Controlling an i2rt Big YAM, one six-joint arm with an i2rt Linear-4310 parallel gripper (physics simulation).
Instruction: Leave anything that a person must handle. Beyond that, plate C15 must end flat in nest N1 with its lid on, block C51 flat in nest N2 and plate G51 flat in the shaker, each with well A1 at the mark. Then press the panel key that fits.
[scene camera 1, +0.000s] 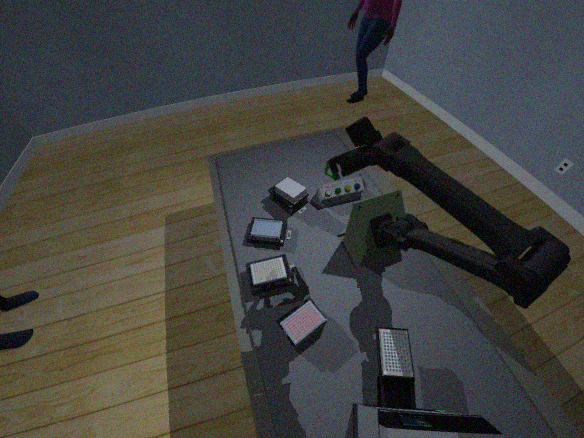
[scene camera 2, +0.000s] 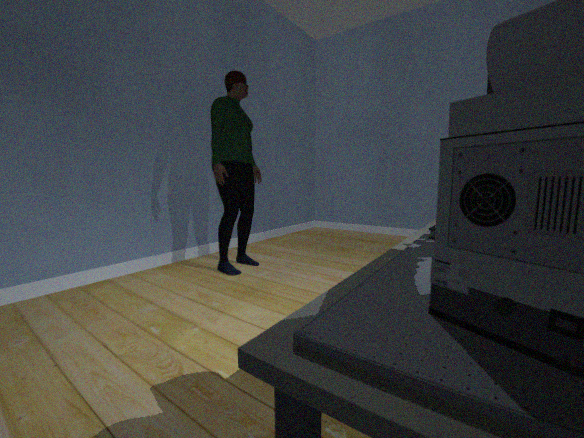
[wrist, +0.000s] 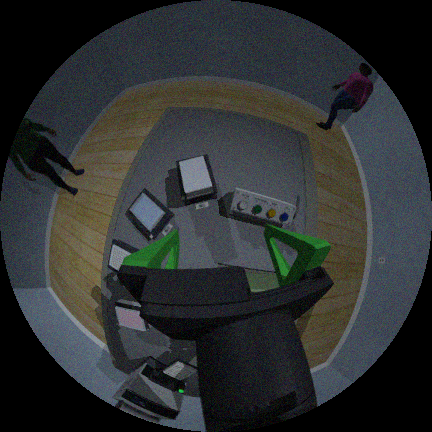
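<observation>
My gripper (scene camera 1: 334, 170) (wrist: 222, 231) is open and empty, high above the bench near the key panel (scene camera 1: 343, 196) (wrist: 265, 202), which has white, green, yellow and blue keys. A white-topped item (scene camera 1: 290, 187) (wrist: 196, 174) sits on a dark holder beside the panel. A bluish plate (scene camera 1: 267, 228) (wrist: 148, 212) and a cream plate (scene camera 1: 270, 271) (wrist: 118, 255) sit flat on dark holders along the edge. A pink plate (scene camera 1: 302, 321) (wrist: 131, 318) lies turned beyond them. A pale many-welled item (scene camera 1: 395, 352) (wrist: 179, 369) is by the large device. Name labels and A1 marks are unreadable.
An upright green board (scene camera 1: 357, 235) (wrist: 262, 281) stands by the arm. The large grey device (scene camera 1: 366, 420) (scene camera 2: 500, 155) (wrist: 150, 392) is at the far end. A person in pink (scene camera 1: 381, 10) (wrist: 356, 89) and one in green (scene camera 2: 231, 130) (wrist: 32, 140) stand off the bench.
</observation>
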